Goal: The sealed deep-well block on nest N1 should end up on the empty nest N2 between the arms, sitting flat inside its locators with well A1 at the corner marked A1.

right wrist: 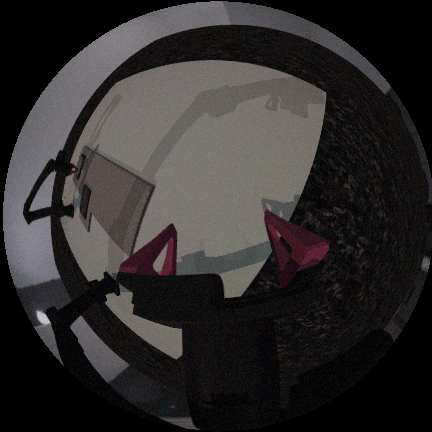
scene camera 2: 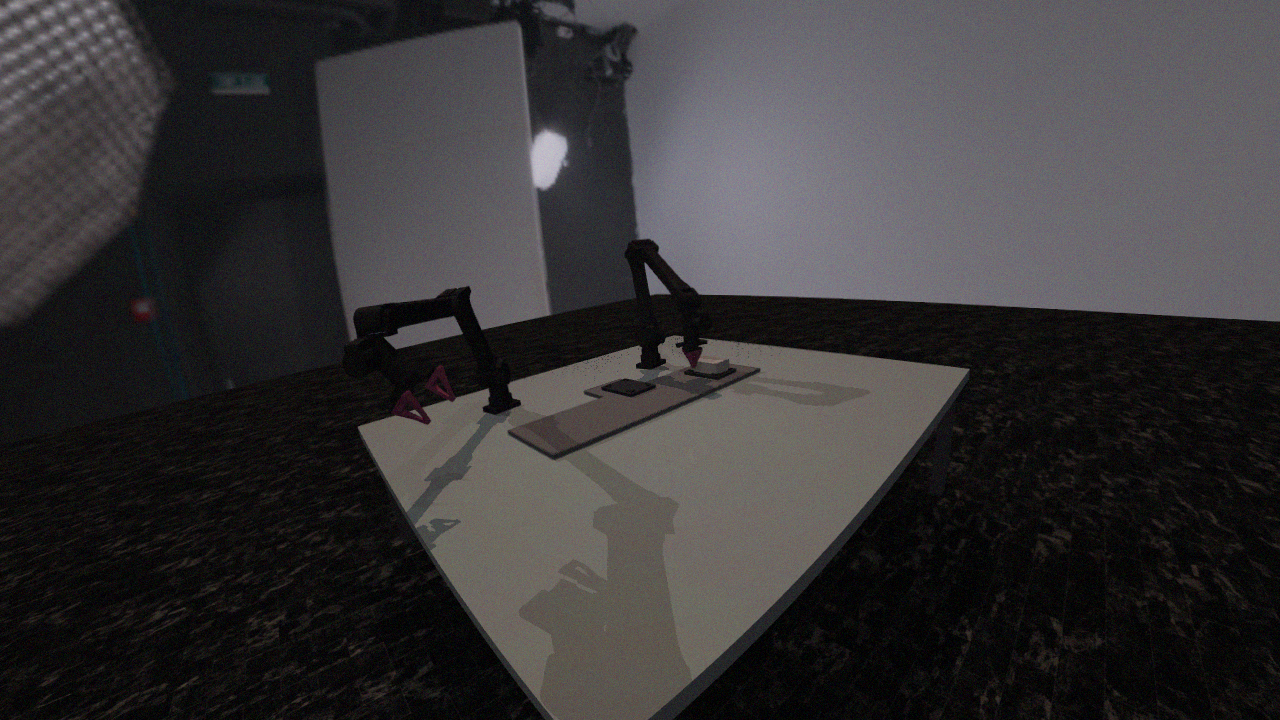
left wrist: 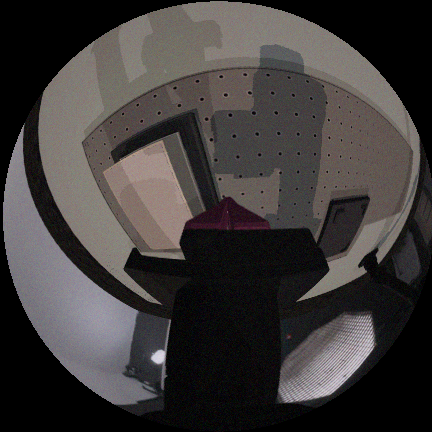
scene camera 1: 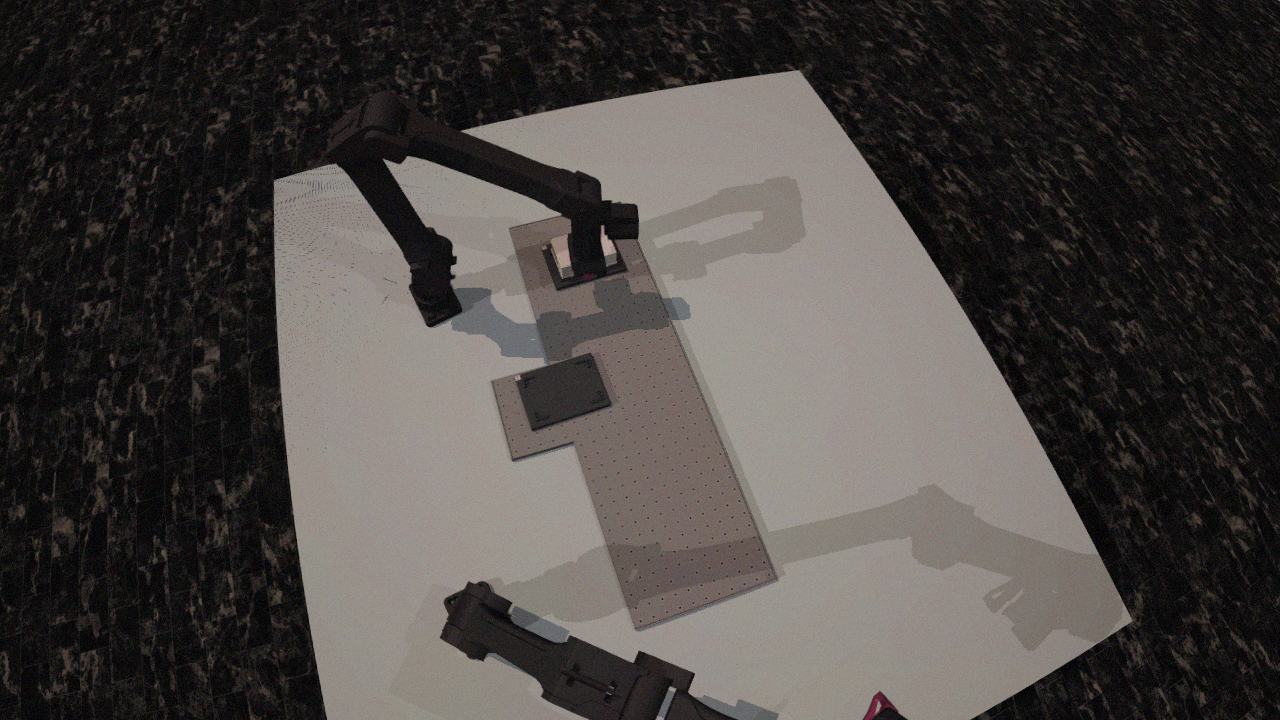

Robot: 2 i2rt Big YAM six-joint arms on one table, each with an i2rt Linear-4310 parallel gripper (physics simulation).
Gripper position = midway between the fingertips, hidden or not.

My left gripper (scene camera 1: 587, 279) is shut and holds nothing. Also in view: a pale block (scene camera 1: 560, 252). My right gripper (scene camera 2: 442, 411) is open, holding nothing. Also in view: a dark plate (scene camera 1: 562, 391).
The pale block is seen too in the left wrist view (left wrist: 154, 184). My left gripper shows as well in the left wrist view (left wrist: 227, 201). My right gripper shows as well in the right wrist view (right wrist: 218, 221).
